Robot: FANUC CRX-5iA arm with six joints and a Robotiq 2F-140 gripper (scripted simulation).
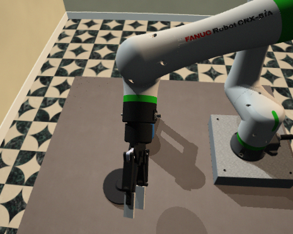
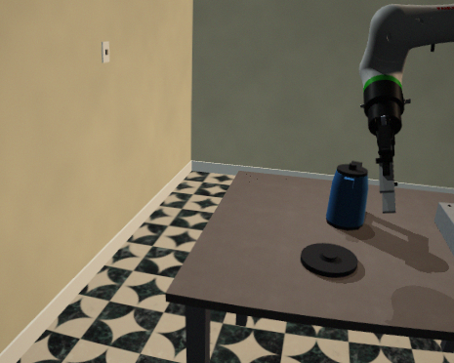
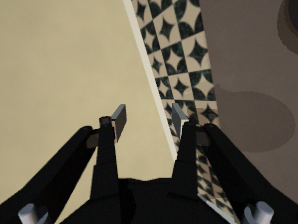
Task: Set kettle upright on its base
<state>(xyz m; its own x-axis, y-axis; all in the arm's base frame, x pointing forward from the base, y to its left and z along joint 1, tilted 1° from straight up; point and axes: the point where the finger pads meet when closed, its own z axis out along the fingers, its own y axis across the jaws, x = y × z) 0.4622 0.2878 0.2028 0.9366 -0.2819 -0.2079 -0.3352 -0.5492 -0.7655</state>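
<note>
The blue kettle lies 450 mm to the right of my hand, 180 mm below it and 30 mm behind it. The rest, counted from my hand: round black base (260 mm below, 170 mm to the right, 60 mm ahead).
</note>
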